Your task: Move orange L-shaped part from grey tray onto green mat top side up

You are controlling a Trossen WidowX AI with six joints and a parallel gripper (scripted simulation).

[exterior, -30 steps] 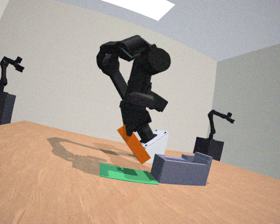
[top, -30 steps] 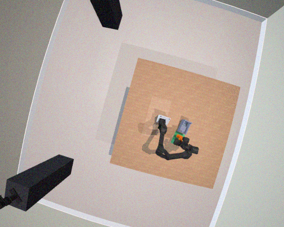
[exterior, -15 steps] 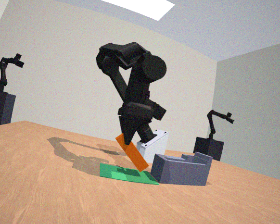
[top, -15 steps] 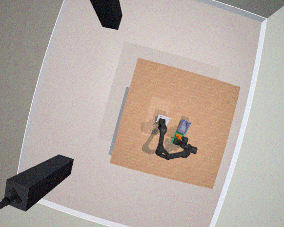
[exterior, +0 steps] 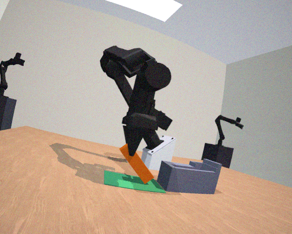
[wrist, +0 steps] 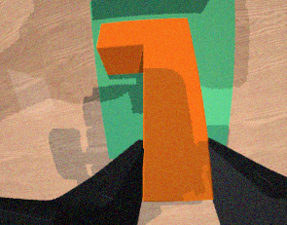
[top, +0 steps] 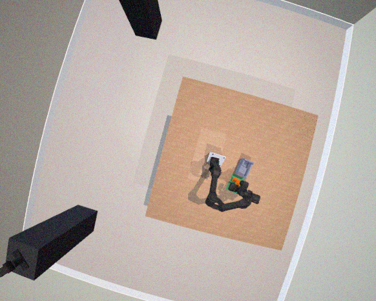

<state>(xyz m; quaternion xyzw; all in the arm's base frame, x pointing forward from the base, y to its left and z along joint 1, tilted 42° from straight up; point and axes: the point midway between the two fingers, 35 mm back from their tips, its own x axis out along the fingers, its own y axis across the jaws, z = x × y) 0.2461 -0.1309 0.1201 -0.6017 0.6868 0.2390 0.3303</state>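
Now: gripper tip 30 mm to the right of the orange L-shaped part, 30 mm above it and 10 mm past it. Also, from my gripper tip: green mat 90 mm below, 20 mm to the left.
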